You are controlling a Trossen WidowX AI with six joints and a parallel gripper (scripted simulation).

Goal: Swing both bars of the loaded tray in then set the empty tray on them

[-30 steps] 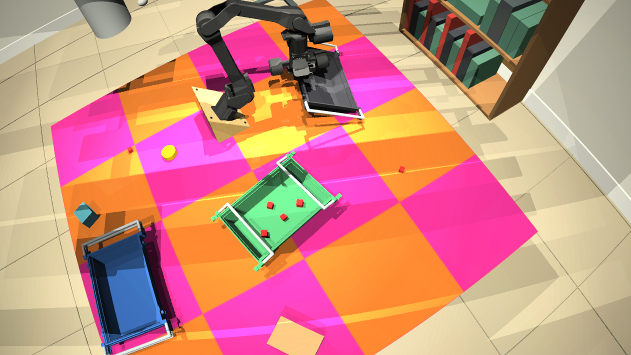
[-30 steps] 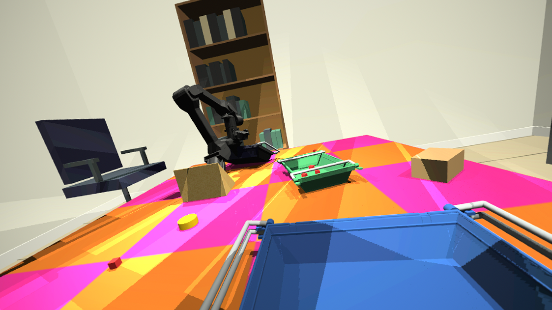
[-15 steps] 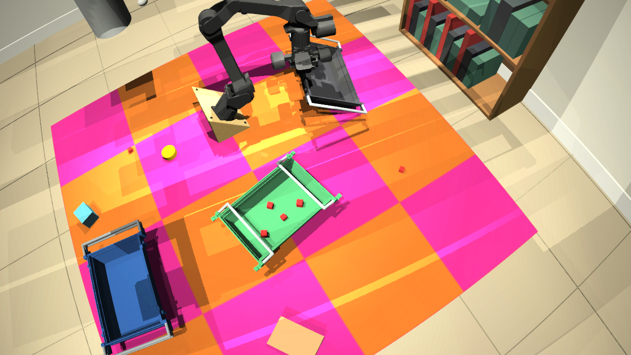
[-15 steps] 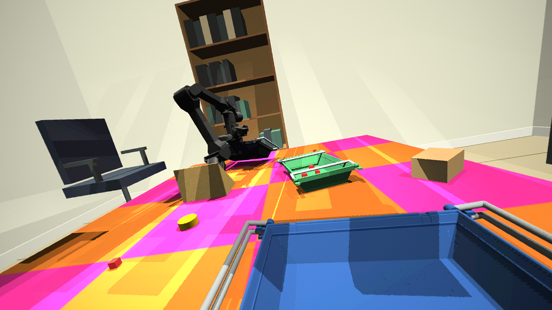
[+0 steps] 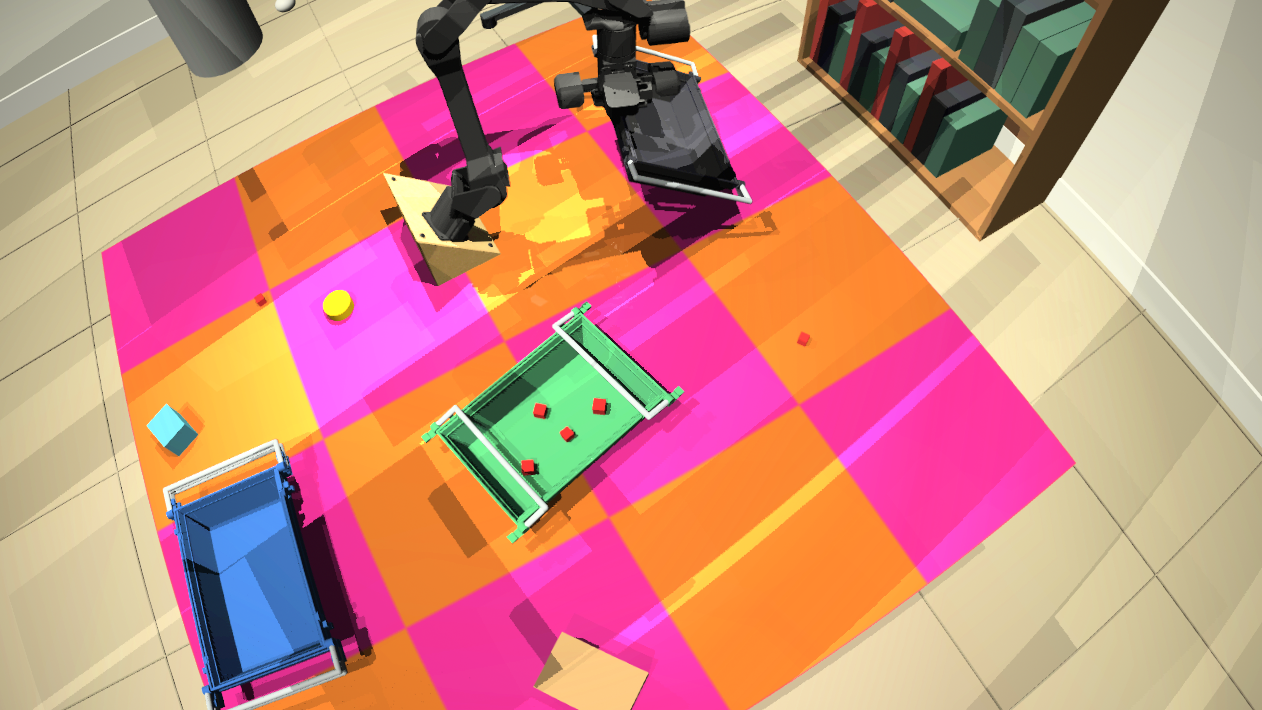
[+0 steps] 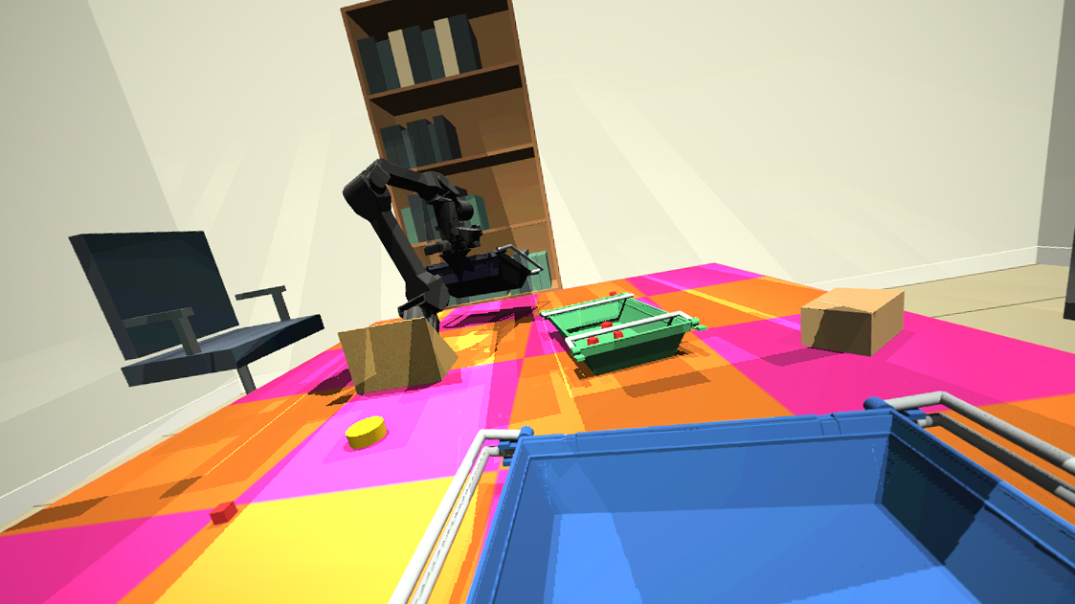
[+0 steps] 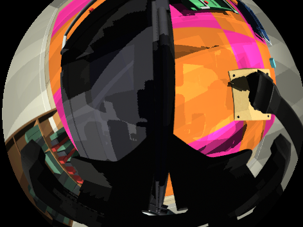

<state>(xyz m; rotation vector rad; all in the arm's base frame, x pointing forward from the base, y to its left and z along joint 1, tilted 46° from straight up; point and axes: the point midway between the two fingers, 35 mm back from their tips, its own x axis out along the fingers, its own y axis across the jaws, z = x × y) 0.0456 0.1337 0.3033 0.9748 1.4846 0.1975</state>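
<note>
Now: gripper tip 7 cm to the right of the black tray and 4 cm short of it. Round my gripper tip: cyan cube: 87 cm to the right, 13 cm below, 7 cm behind; then yellow disc: 52 cm to the right, 14 cm below, 10 cm behind; then cardboard box: 63 cm ahead, 53 cm to the right, 12 cm below.
</note>
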